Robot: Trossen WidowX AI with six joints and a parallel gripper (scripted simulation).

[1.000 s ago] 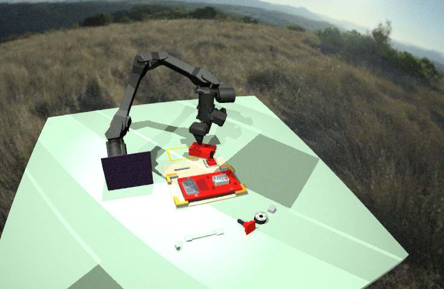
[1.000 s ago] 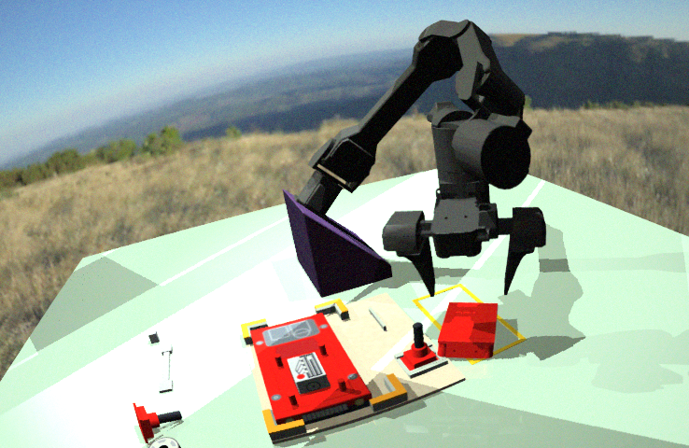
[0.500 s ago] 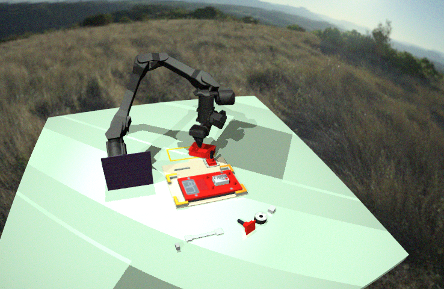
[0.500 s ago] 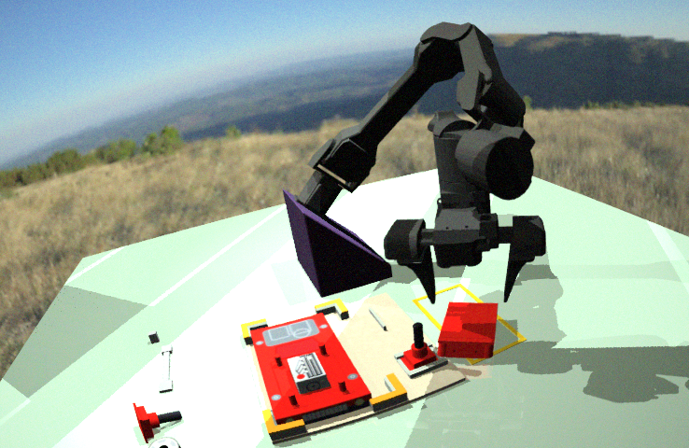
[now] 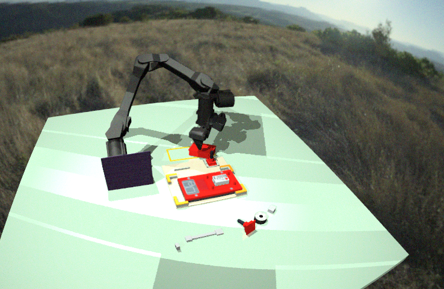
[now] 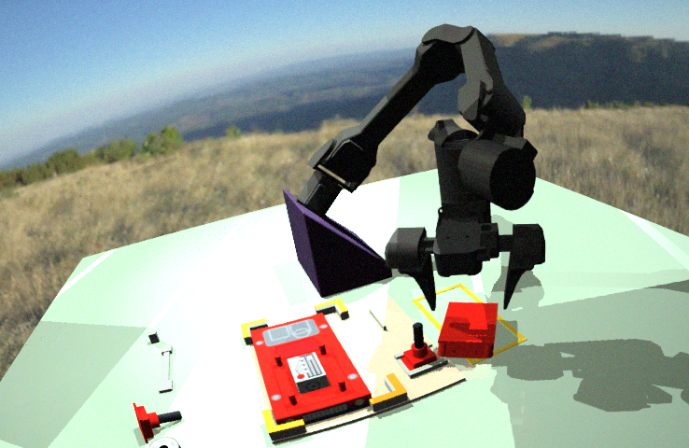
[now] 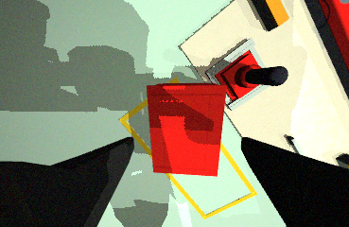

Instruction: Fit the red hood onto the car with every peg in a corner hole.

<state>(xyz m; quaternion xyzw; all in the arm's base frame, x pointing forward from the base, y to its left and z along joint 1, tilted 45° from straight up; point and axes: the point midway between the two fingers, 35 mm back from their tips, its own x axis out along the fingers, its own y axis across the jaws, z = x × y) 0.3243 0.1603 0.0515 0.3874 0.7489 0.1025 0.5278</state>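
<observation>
Now: the red hood 3 cm below my gripper tip. The rest, counted from my gripper tip: grey engine block (2 cm ahead, 20 cm to the right, 2 cm below); wheel (11 cm ahead, 38 cm to the right, 4 cm below); beige jig (3 cm behind, 18 cm to the right, 4 cm below).
</observation>
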